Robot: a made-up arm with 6 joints.
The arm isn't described. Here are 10 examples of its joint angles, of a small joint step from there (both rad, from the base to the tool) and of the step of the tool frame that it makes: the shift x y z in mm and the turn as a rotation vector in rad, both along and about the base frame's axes.
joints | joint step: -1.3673 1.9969 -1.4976 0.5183 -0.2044 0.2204 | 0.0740 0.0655 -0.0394 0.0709 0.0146 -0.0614
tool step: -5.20 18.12 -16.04 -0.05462 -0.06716 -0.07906
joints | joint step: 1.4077 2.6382 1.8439 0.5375 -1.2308 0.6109 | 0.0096 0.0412 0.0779 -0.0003 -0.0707 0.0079
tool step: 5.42 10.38 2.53 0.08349 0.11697 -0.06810
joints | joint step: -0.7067 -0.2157 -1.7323 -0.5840 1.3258 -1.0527 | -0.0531 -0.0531 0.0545 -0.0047 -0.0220 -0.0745
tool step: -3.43 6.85 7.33 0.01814 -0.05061 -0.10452
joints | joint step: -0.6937 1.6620 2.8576 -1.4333 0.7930 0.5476 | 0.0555 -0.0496 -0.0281 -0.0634 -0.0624 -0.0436
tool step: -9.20 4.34 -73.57 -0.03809 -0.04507 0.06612
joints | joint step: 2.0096 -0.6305 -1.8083 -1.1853 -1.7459 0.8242 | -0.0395 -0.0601 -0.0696 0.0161 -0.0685 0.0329
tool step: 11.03 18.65 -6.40 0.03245 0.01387 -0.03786
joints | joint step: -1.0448 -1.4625 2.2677 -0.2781 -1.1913 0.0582 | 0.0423 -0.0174 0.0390 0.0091 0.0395 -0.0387
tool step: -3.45 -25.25 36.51 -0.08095 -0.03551 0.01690
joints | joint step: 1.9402 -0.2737 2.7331 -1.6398 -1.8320 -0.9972 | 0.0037 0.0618 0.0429 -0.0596 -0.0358 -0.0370
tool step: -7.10 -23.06 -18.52 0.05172 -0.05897 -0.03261
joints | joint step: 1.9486 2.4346 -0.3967 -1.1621 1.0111 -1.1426 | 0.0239 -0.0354 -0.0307 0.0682 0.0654 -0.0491
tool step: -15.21 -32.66 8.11 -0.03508 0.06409 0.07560
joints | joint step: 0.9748 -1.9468 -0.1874 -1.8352 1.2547 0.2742 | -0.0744 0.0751 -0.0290 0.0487 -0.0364 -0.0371
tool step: -1.18 -115.72 48.76 0.16167 0.02090 -0.03745
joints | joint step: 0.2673 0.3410 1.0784 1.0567 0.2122 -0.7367 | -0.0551 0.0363 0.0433 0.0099 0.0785 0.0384
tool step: 12.56 24.83 -2.61 0.02622 -0.06372 -0.05812
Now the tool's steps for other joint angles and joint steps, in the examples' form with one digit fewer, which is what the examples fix.
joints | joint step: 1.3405 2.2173 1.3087 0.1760 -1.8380 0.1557 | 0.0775 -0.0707 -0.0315 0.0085 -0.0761 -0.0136
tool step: -20.3 -72.6 -30.7 -0.1302 0.0432 -0.0186
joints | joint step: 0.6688 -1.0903 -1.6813 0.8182 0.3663 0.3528 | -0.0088 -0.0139 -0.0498 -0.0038 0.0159 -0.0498
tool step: 3.6 6.4 17.2 -0.0290 0.0971 0.0010
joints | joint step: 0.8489 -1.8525 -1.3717 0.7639 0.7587 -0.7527 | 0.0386 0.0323 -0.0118 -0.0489 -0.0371 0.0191
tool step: 7.0 -0.1 11.1 -0.0213 0.0311 0.0355
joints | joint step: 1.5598 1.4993 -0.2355 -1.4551 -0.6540 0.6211 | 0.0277 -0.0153 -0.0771 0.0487 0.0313 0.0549
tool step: 1.8 -20.1 12.0 -0.0022 0.0435 0.1217
